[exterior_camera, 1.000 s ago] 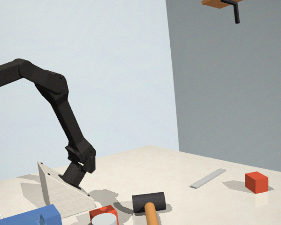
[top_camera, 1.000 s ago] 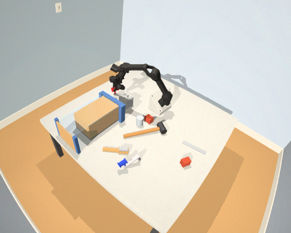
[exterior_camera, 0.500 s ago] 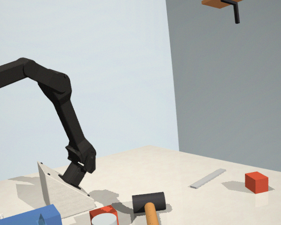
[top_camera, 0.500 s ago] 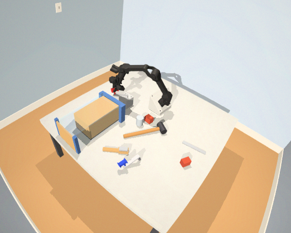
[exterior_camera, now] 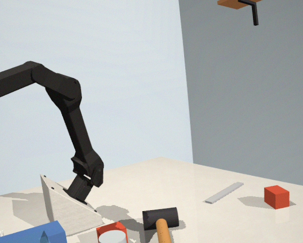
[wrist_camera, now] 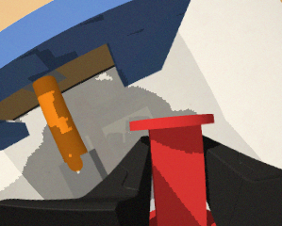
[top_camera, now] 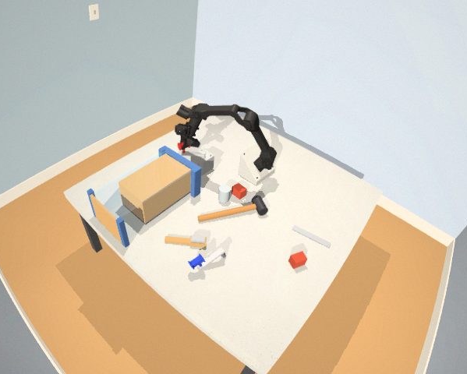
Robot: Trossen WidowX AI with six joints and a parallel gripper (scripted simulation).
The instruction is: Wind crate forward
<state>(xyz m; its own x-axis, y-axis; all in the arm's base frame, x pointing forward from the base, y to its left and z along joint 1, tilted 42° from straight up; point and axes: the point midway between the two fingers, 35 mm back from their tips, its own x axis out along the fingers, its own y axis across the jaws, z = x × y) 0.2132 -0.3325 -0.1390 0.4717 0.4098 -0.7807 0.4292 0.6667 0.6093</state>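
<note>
My gripper tip is 4 cm to the right of the grey crank bar, 4 cm past it and 3 cm above it. From my gripper tip the other things lie so: grey winch (10 cm below, 9 cm behind, 8 cm to the left); then blue frame (8 cm to the left, 8 cm ahead, 3 cm below); then red knob (1 cm to the left, 1 cm behind).
</note>
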